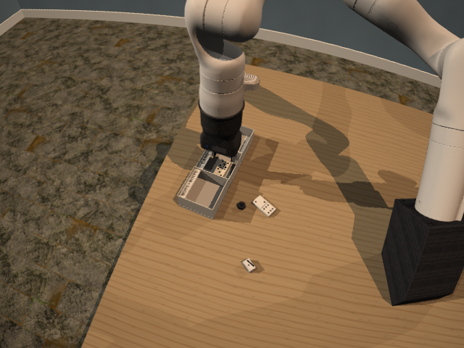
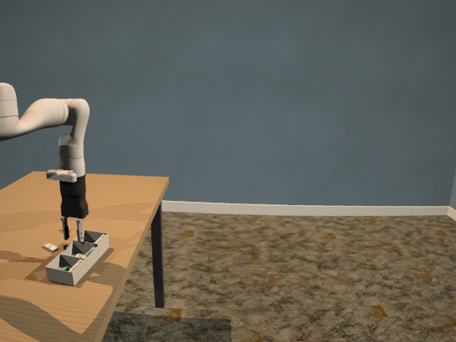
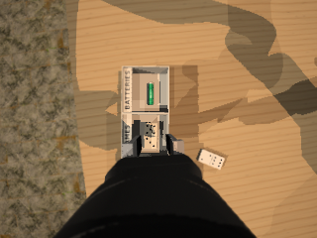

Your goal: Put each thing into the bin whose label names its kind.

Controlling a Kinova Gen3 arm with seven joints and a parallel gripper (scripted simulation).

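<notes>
The black nut is 7 cm behind my hand, 7 cm to the left of it and 8 cm below it. The rest, counted from my hand: grey bin row 1 cm ahead, 6 cm below; then green battery 9 cm to the right, 7 cm below.
</notes>
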